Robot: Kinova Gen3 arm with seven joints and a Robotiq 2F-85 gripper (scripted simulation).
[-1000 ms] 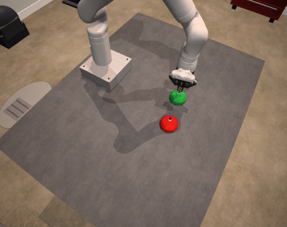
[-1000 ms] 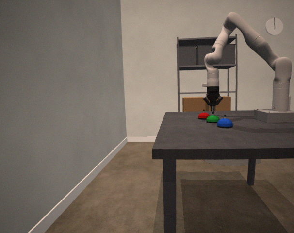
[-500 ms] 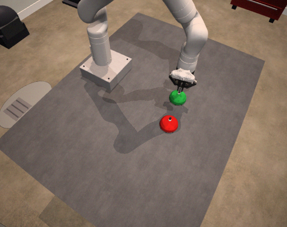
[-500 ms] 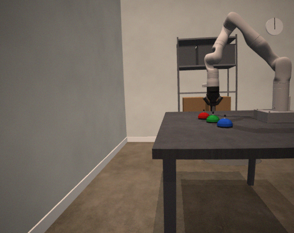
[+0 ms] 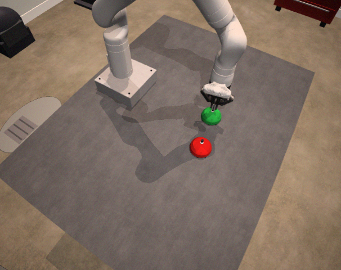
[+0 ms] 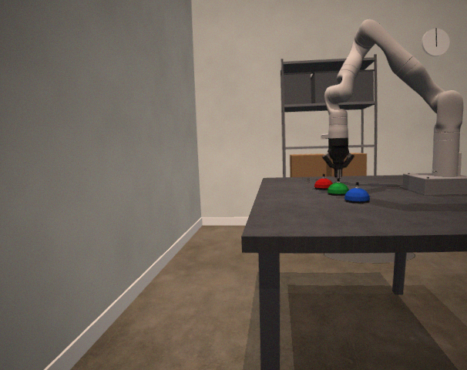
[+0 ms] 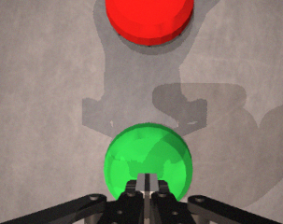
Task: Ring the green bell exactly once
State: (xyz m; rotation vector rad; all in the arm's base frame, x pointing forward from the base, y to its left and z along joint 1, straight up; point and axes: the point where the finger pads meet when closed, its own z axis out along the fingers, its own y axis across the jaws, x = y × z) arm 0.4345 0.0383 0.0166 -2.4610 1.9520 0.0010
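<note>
The green bell lies 40 mm below my hand. The rest, counted from my hand: red bell 40 mm ahead, 150 mm to the right, 40 mm below; blue bell 40 mm behind, 150 mm to the left, 40 mm below.
</note>
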